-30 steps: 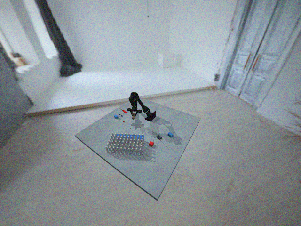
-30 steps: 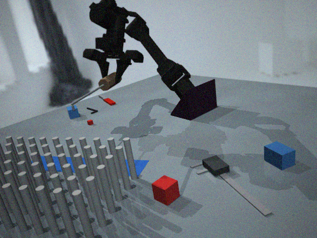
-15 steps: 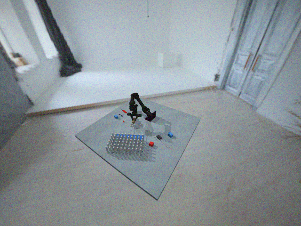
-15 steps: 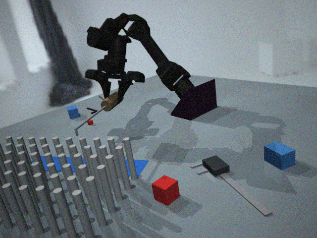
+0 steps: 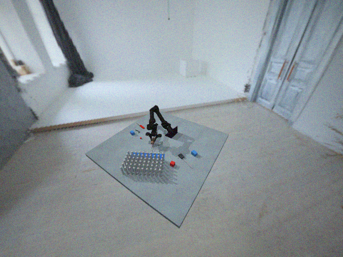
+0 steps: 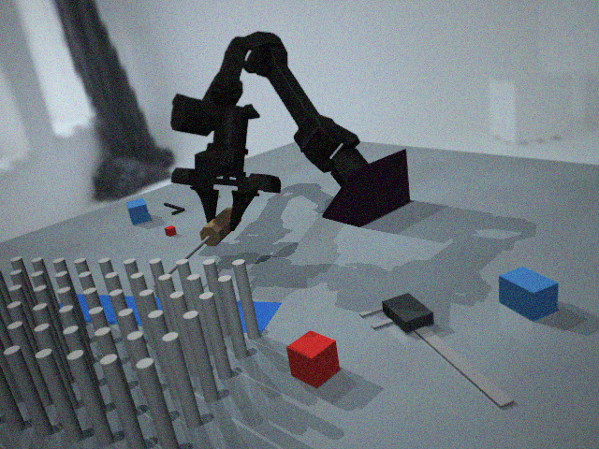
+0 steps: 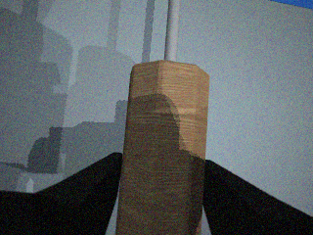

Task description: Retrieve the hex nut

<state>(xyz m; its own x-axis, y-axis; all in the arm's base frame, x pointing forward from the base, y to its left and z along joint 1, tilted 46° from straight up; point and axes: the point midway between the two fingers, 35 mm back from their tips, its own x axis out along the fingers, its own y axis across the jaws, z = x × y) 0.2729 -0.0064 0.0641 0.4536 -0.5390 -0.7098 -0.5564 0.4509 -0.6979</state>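
The blue taped strip lies 170 mm ahead of my gripper tip, 70 mm to the left of it and 60 mm below it. Round my gripper tip: red-handled tool: 180 mm behind, 460 mm to the right, 50 mm below; L-shaped piece: 60 mm behind, 360 mm to the right, 50 mm below; small red cube: 10 mm ahead, 220 mm to the right, 50 mm below.
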